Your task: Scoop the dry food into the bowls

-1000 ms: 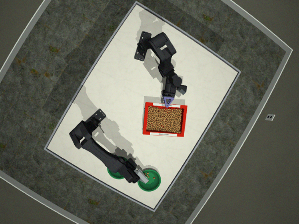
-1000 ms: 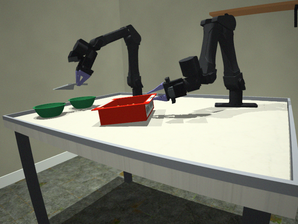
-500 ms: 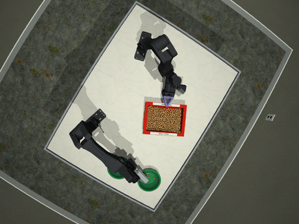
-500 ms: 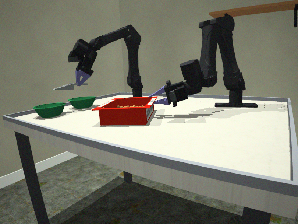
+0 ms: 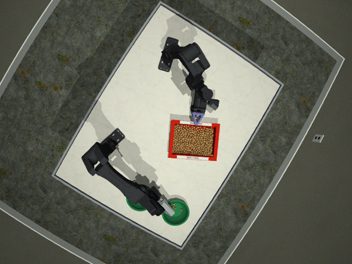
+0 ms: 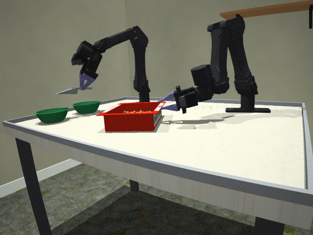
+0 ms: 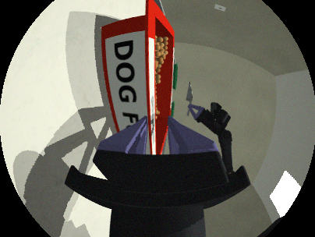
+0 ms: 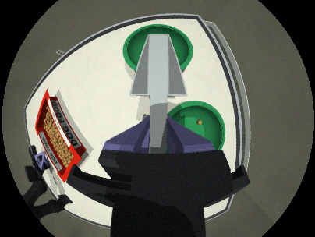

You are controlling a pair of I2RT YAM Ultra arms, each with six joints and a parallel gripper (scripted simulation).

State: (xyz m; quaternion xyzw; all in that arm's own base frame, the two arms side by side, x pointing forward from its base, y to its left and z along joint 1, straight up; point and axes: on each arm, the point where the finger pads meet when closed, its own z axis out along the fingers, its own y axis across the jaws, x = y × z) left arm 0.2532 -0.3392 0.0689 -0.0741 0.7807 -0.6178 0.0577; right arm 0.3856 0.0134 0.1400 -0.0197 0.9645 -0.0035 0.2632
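My right hand is 40 mm short of the grey scoop, 10 mm to the left of it and 10 mm above it. From my right hand the other things lie so: box (10 mm ahead, 370 mm to the left, 100 mm below).
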